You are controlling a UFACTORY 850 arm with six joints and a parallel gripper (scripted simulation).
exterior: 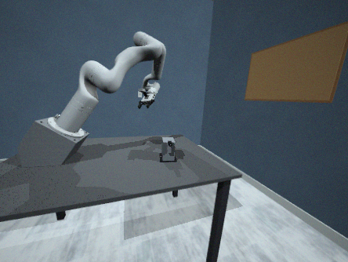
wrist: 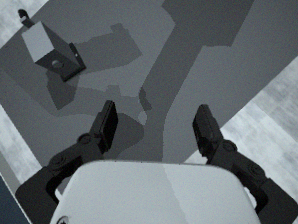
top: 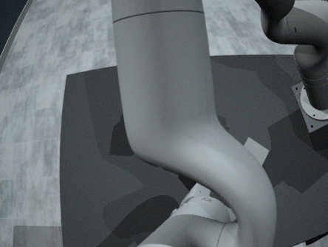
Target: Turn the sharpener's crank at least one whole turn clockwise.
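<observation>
Now: the crank knob 17 cm ahead of my hand, 50 cm to the right of it and 17 cm below it.
</observation>
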